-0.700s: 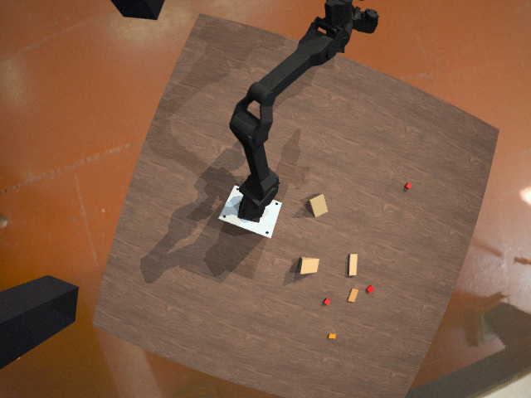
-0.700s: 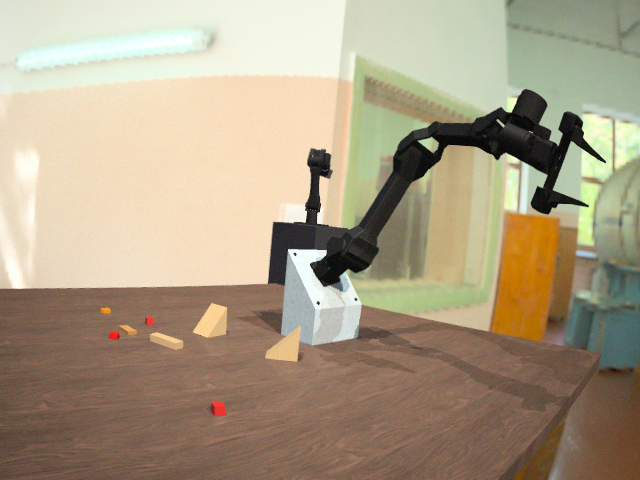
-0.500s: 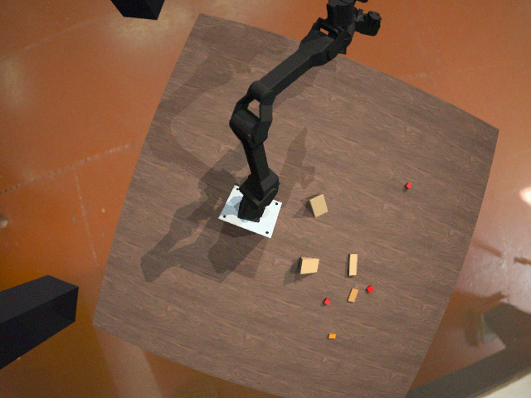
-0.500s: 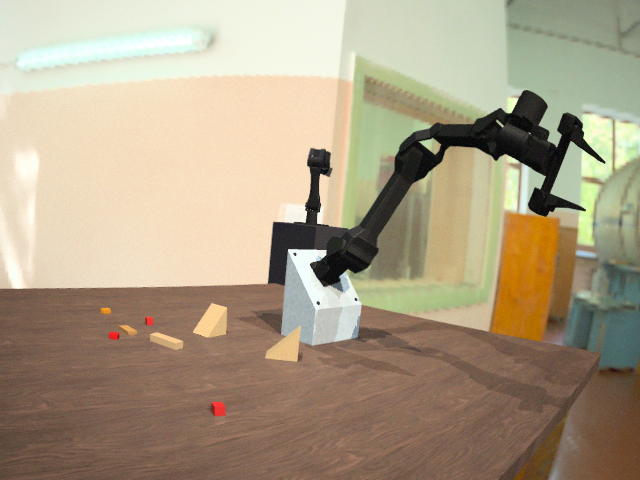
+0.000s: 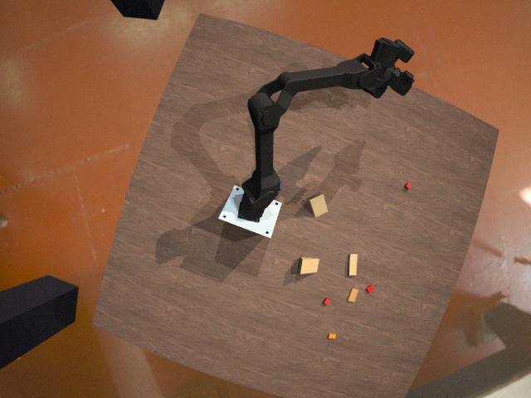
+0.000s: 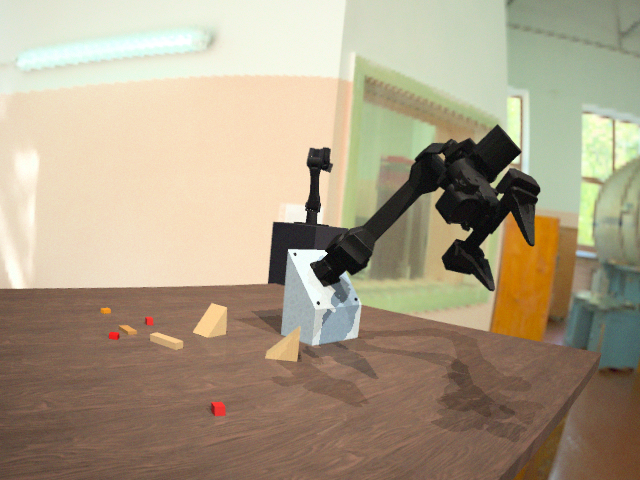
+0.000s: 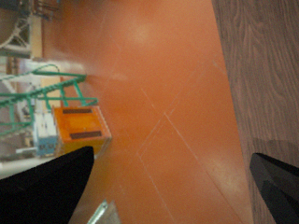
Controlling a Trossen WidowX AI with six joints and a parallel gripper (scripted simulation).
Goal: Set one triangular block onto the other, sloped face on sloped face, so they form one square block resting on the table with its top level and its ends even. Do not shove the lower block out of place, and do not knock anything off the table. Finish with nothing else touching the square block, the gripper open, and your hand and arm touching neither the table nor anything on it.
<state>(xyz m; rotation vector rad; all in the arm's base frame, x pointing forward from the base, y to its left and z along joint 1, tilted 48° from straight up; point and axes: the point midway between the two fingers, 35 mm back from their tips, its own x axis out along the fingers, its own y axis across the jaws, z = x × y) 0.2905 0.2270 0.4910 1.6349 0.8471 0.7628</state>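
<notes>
Now: gripper tip 11 cm past the tan triangular block, 67 cm to the left of it and 23 cm above it. Round my gripper tip: long tan bar (6 cm ahead, 64 cm to the right, 24 cm below); then orange cube (7 cm ahead, 92 cm to the right, 25 cm below).
</notes>
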